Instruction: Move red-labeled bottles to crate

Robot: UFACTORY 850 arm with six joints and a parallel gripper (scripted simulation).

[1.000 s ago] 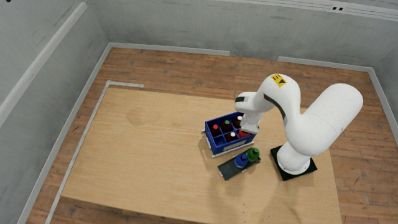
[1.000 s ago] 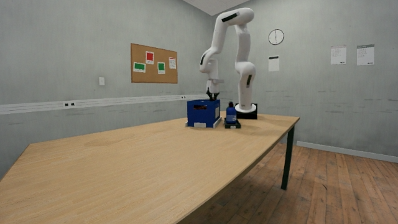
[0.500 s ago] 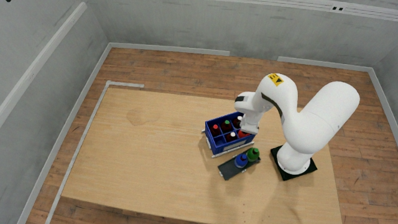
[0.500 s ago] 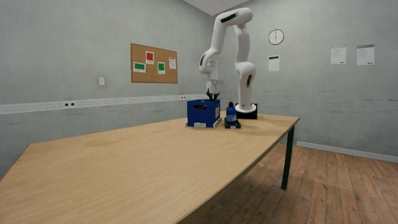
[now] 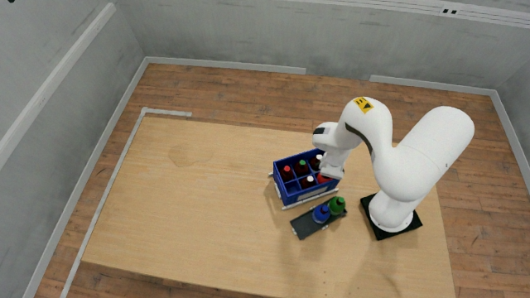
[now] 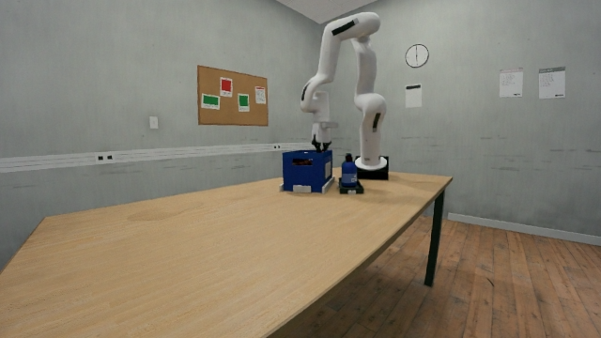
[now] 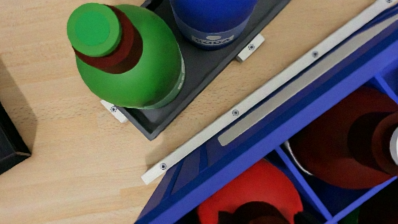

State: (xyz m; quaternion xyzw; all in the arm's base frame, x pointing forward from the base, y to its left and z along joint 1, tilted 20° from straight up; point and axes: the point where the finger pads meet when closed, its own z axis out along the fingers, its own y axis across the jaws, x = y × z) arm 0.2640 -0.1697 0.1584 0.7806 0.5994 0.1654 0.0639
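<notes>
Now: hand 7 cm above the red-labeled bottle. The rest, counted from my hand: blue-labeled bottle (17 cm to the left, 8 cm below, 2 cm ahead); then green-labeled bottle (13 cm to the left, 8 cm below, 6 cm behind); then blue crate (10 cm ahead, 8 cm below, 1 cm to the right).
</notes>
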